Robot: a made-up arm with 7 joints.
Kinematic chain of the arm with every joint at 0, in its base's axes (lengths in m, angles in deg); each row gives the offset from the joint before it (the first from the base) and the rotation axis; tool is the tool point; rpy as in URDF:
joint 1: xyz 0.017 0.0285 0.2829 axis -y
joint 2: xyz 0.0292 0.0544 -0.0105 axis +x
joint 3: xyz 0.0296 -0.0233 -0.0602 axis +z
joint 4: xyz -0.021 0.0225 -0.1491 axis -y
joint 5: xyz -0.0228 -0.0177 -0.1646 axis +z
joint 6: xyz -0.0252 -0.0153 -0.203 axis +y
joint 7: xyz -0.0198 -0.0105 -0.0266 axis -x
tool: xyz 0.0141 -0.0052 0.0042 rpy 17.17 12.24 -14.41
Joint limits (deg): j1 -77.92..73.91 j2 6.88..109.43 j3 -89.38..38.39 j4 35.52..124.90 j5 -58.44..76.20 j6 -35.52..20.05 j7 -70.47..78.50
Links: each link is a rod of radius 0.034 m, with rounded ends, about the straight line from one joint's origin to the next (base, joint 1, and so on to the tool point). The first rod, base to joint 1, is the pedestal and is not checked.
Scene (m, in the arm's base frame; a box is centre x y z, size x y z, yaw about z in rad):
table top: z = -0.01
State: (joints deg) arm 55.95 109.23 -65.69 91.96 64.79 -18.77 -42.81
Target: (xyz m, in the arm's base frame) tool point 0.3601 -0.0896 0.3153
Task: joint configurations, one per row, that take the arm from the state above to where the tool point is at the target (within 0.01 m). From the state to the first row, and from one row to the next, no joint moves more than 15 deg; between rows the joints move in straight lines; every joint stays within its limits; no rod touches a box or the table.
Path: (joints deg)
1: 58.49 95.52 -65.71 98.34 65.25 -18.70 -43.13
2: 61.03 81.82 -65.73 104.71 65.70 -18.62 -43.45
3: 63.56 68.11 -65.76 111.09 66.16 -18.55 -43.77
4: 66.10 54.40 -65.78 117.46 66.61 -18.47 -44.09

